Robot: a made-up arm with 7 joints. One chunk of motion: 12 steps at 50 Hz.
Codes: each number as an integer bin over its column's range. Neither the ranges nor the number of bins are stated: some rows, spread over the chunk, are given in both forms.
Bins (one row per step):
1: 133 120 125 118 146 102
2: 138 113 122 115 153 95
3: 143 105 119 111 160 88
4: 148 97 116 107 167 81
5: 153 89 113 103 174 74
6: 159 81 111 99 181 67
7: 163 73 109 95 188 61
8: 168 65 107 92 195 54
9: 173 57 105 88 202 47
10: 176 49 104 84 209 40
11: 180 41 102 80 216 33
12: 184 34 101 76 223 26
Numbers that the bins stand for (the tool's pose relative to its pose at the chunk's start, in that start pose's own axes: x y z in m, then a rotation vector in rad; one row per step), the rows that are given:
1: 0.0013 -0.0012 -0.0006 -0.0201 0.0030 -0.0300
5: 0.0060 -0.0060 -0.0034 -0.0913 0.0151 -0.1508
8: 0.0095 -0.0098 -0.0048 -0.1435 0.0241 -0.2371
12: 0.0133 -0.0147 -0.0062 -0.2194 0.0362 -0.3578
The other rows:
2: 0.0025 -0.0023 -0.0013 -0.0343 0.0060 -0.0602
3: 0.0036 -0.0035 -0.0020 -0.0533 0.0090 -0.0904
4: 0.0048 -0.0048 -0.0027 -0.0723 0.0120 -0.1206
6: 0.0074 -0.0073 -0.0039 -0.1102 0.0181 -0.1810
7: 0.0084 -0.0085 -0.0044 -0.1292 0.0211 -0.2069
9: 0.0107 -0.0111 -0.0053 -0.1624 0.0271 -0.2673
10: 0.0114 -0.0123 -0.0055 -0.1814 0.0302 -0.2975
11: 0.0124 -0.0136 -0.0060 -0.2004 0.0332 -0.3276

